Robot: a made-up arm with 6 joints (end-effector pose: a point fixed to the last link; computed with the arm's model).
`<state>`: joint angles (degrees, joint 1 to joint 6).
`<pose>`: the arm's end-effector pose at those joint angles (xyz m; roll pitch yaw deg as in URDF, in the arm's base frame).
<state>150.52 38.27 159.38 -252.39 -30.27 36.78</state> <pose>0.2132 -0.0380 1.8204 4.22 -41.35 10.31</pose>
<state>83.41 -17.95 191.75 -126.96 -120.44 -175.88</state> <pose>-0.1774 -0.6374 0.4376 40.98 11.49 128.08</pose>
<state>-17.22 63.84 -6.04 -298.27 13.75 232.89</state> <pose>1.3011 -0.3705 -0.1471 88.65 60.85 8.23</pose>
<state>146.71 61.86 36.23 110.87 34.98 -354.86</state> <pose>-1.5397 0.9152 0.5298 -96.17 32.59 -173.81</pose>
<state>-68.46 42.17 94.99 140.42 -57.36 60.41</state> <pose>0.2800 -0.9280 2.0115 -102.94 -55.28 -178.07</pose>
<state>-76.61 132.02 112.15 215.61 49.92 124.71</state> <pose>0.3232 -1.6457 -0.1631 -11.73 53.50 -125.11</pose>
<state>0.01 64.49 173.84 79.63 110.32 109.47</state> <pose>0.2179 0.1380 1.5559 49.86 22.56 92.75</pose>
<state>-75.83 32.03 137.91 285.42 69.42 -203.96</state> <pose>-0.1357 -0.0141 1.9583 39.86 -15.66 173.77</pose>
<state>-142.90 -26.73 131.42 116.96 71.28 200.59</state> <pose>0.9722 0.5769 1.3176 -95.86 -31.20 -43.61</pose>
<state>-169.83 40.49 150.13 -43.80 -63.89 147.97</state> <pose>-0.1048 -0.1133 1.9221 -165.45 -39.22 -116.48</pose>
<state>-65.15 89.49 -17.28 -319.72 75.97 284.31</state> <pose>0.4435 -0.7343 -0.5271 87.72 26.47 -20.67</pose>
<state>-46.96 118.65 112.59 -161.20 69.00 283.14</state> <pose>1.1569 -1.3048 0.1797 -156.45 66.44 -95.79</pose>
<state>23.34 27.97 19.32 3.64 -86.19 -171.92</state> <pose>1.3143 0.5568 1.0198 28.52 83.96 -119.66</pose>
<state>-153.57 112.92 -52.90 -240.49 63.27 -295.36</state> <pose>0.2160 -0.0225 -0.1512 -1.84 -18.44 -28.59</pose>
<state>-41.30 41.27 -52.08 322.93 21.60 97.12</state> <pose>0.5768 -0.5510 -0.1006 -103.32 70.97 -84.19</pose>
